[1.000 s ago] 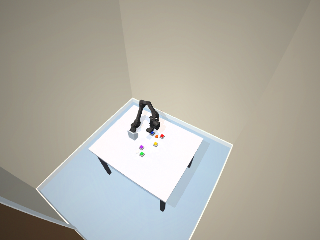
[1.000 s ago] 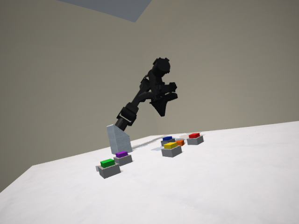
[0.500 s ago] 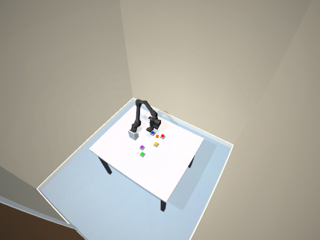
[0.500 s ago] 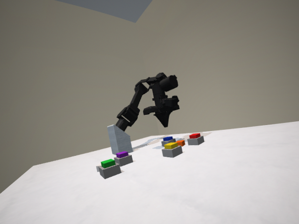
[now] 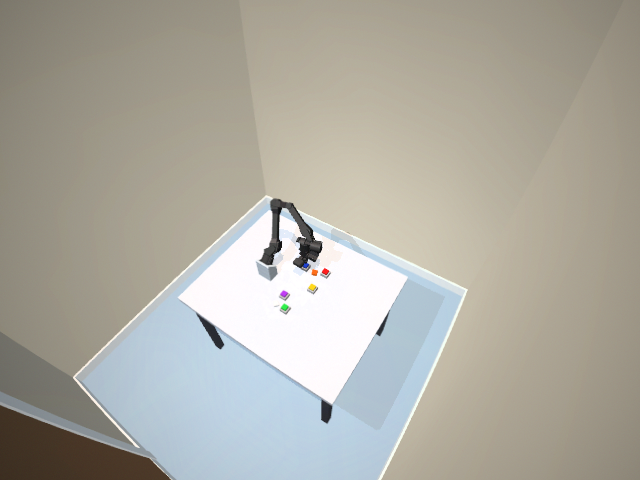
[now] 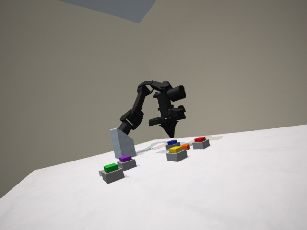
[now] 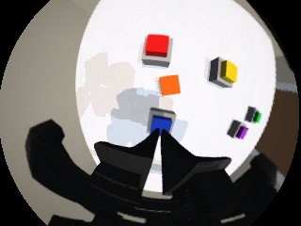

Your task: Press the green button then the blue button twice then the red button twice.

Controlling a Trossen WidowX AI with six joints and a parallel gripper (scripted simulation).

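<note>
The blue button is 2 cm below my gripper tip. The rest, counted from my gripper tip: red button: 13 cm ahead, 3 cm to the left, 2 cm below; then orange block: 7 cm ahead, 4 cm below; then yellow button: 13 cm ahead, 11 cm to the right, 2 cm below.
</note>
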